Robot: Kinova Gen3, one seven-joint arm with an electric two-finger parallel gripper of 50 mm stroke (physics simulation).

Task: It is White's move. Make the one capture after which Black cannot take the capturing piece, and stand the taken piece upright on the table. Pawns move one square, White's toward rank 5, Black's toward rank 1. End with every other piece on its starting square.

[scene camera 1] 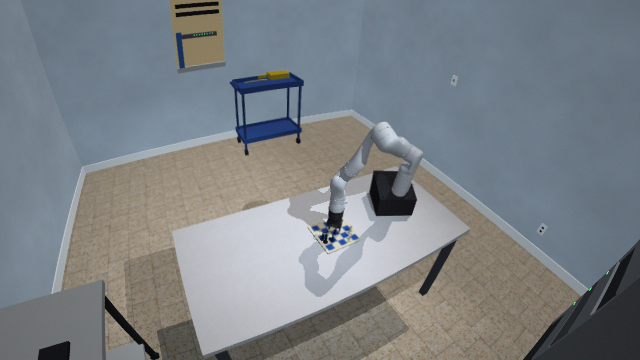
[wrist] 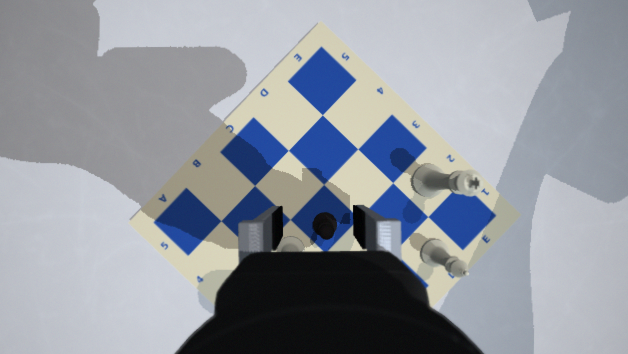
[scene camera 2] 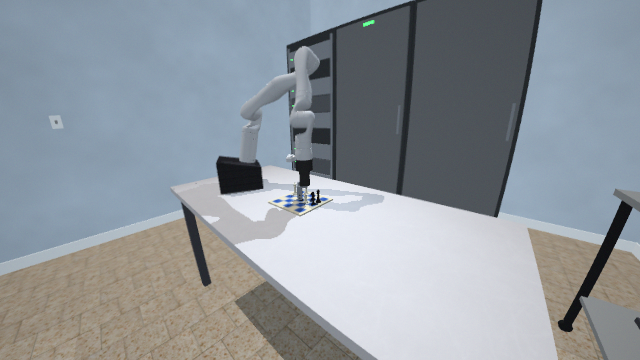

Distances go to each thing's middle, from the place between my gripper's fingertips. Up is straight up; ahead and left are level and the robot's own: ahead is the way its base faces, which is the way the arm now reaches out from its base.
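White king [wrist: 429, 180]: 80 mm behind my hand, 40 mm to the left of it, 20 mm above it. The slim white piece [wrist: 435, 253] is 50 mm behind my hand, 80 mm to the left of it and 10 mm above it. Blue-and-cream chessboard [scene camera 1: 340, 239]: 10 mm to the left of my hand and 20 mm below it. Going by their middles, the chessboard is the nearest to my hand of the things named here.
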